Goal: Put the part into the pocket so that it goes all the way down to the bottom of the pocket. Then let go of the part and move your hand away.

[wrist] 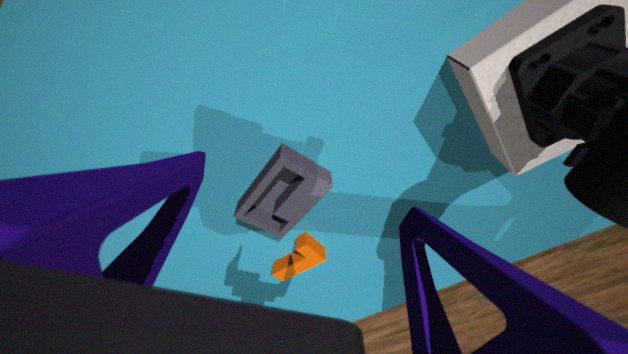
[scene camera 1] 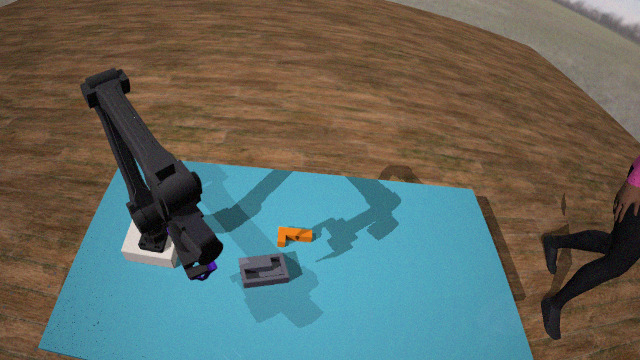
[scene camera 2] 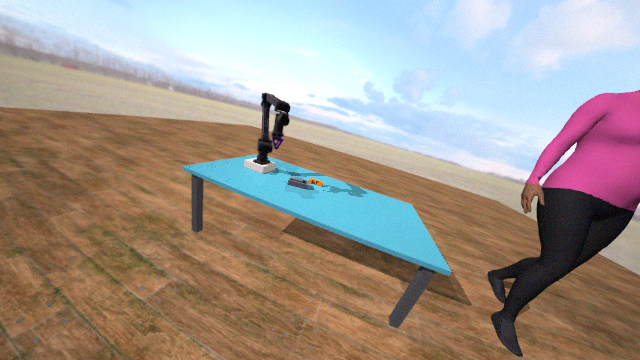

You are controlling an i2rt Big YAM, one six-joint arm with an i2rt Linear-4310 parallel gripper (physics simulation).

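Pixels of known places: gripper, fingertip midpoint: (wrist: 311, 192) (scene camera 1: 195, 262) (scene camera 2: 275, 147); arm's base, origin of the base link: (wrist: 563, 82) (scene camera 1: 155, 235) (scene camera 2: 261, 162).
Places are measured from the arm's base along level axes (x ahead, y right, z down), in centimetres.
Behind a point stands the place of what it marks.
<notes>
The orange L-shaped part (scene camera 1: 304, 235) {x 48.1, y -10.0, z 2.7 cm} (scene camera 2: 317, 183) {x 46.5, y -9.6, z 4.3 cm} (wrist: 312, 256) {x 40.8, y -9.9, z 2.7 cm} lies flat on the blue table, apart from the grey block. The grey block (scene camera 1: 265, 281) {x 36.9, y 8.6, z 2.6 cm} (scene camera 2: 299, 184) {x 38.5, y 8.1, z 3.3 cm} (wrist: 306, 200) {x 32.6, y 2.2, z 2.1 cm} has an empty, angular pocket open at its top. In scene camera 1 the part lies behind the block, slightly to its right. My gripper (scene camera 1: 203, 275) (scene camera 2: 277, 145) {x 20.4, y 17.3, z -18.6 cm} (wrist: 311, 192) {x 20.4, y 17.3, z -18.6 cm} has purple fingers, is open and empty, and hangs well above the table between the arm's base and the block. In the wrist view the block shows between the fingertips, with the part below it.
The arm's white base (scene camera 1: 148, 256) {x -0.5, y 7.5, z 0.7 cm} (scene camera 2: 260, 166) {x 4.5, y 7.4, z 0.9 cm} (wrist: 492, 110) {x 6.9, y 1.4, z 0.0 cm} stands on the blue table (scene camera 1: 425, 300) {x 88.9, y 11.6, z 5.7 cm} (scene camera 2: 370, 215) {x 90.3, y 10.1, z 5.7 cm} (wrist: 125, 75) {x 39.2, y 29.0, z 5.7 cm}, left of the block in scene camera 1. A person in a pink top (scene camera 2: 595, 150) stands beyond the table's right end. Arm shadows fall around the block and part.
</notes>
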